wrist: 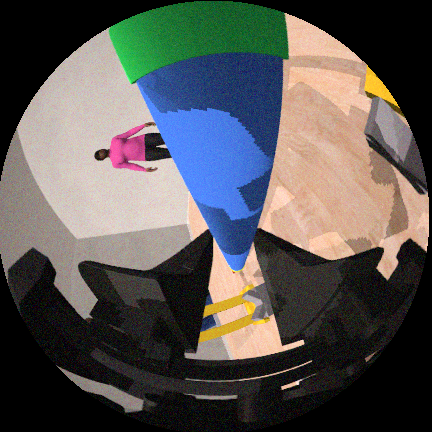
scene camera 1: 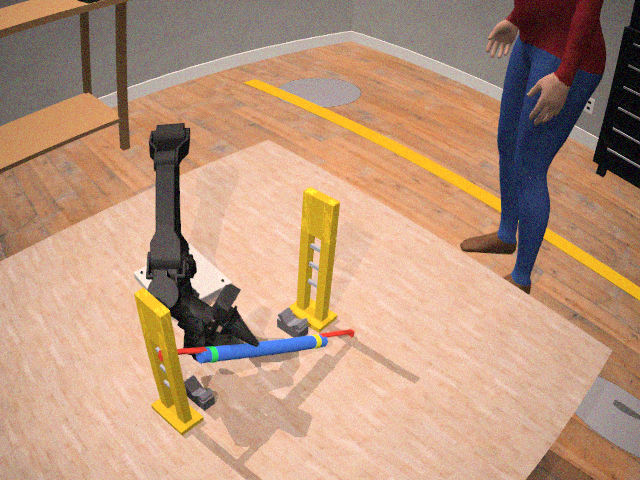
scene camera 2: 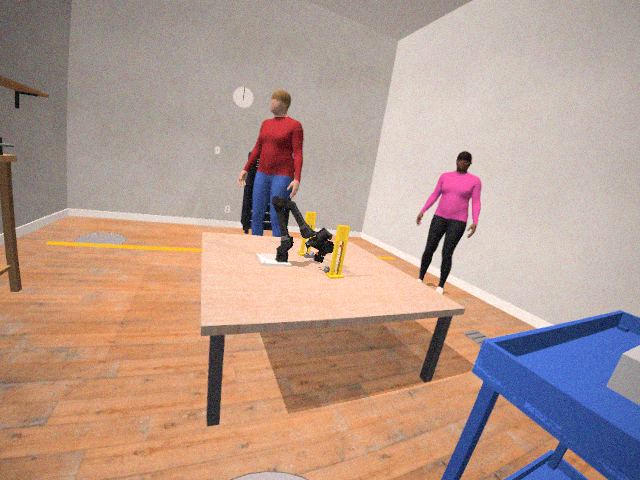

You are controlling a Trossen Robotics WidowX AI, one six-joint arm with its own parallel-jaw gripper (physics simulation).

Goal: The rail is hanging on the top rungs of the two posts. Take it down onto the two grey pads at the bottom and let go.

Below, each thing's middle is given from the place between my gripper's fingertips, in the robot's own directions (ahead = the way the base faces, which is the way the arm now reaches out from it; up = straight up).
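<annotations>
As I look at the blue rail [scene camera 1: 210, 354], I find my gripper 30 mm to the right of it.
</annotations>
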